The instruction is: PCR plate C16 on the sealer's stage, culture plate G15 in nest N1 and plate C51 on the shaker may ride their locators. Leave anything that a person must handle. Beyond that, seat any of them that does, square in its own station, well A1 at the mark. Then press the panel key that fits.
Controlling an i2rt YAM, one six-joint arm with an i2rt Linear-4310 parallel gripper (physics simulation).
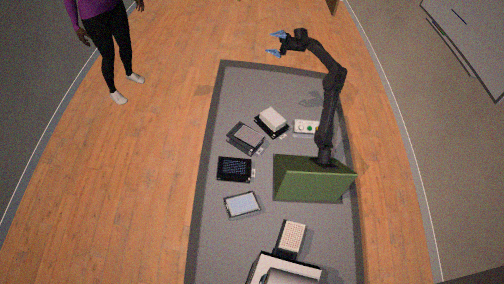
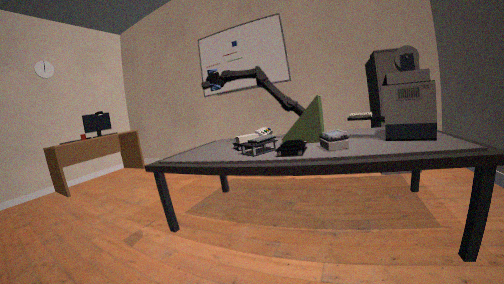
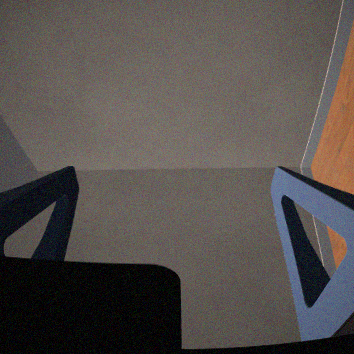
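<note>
My gripper (image 1: 270,43) (image 2: 213,80) (image 3: 174,177) is open and empty, high beyond the table's far end. A white plate with reddish wells (image 1: 292,236) (image 2: 360,115) lies on the stage in front of the sealer (image 1: 309,270) (image 2: 410,107). A black plate with bluish wells (image 1: 235,166) lies in a black holder. A grey plate (image 1: 249,136) lies on a dark raised device. A pale block-like piece (image 1: 272,118) sits on another black base. A pale blue-topped plate (image 1: 242,204) lies on a light block. Labels and A1 marks are unreadable, so I cannot tell which holder is N1 or the shaker.
The key panel (image 1: 301,125) (image 2: 265,131) shows white, green and yellow keys, partly behind the arm. A green wedge-shaped stand (image 1: 305,185) (image 2: 311,122) stands by the arm's base on the table (image 1: 260,82) (image 2: 200,154). A person (image 1: 102,35) stands on the floor beyond the table's left edge.
</note>
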